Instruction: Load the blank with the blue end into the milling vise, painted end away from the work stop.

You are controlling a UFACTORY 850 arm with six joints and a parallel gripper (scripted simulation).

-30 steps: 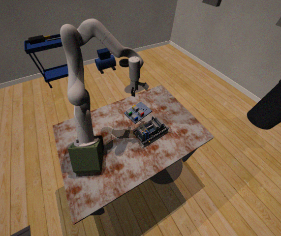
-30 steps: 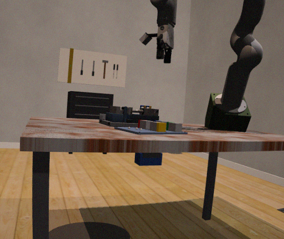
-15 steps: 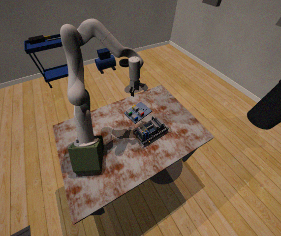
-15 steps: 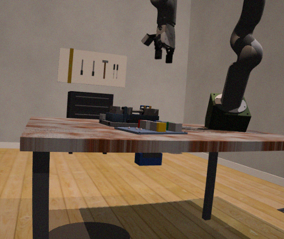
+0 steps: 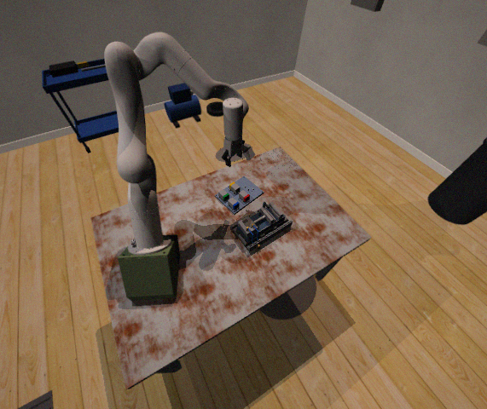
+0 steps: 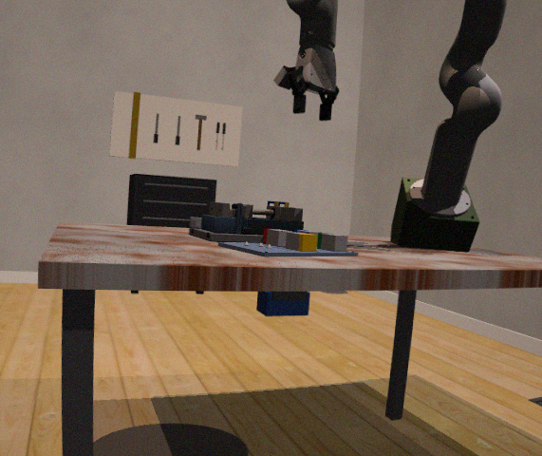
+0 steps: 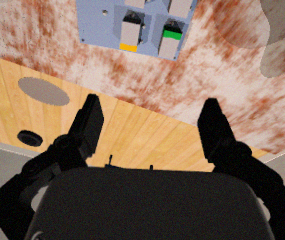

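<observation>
The blue-ended blank lies 3 cm behind my hand, 6 cm to the right of it and 29 cm below it. Also, from my hand: yellow-ended blank (3 cm ahead, 6 cm to the left, 29 cm below); green-ended blank (6 cm behind, 3 cm to the left, 29 cm below); red-ended blank (5 cm ahead, 3 cm to the right, 29 cm below).
</observation>
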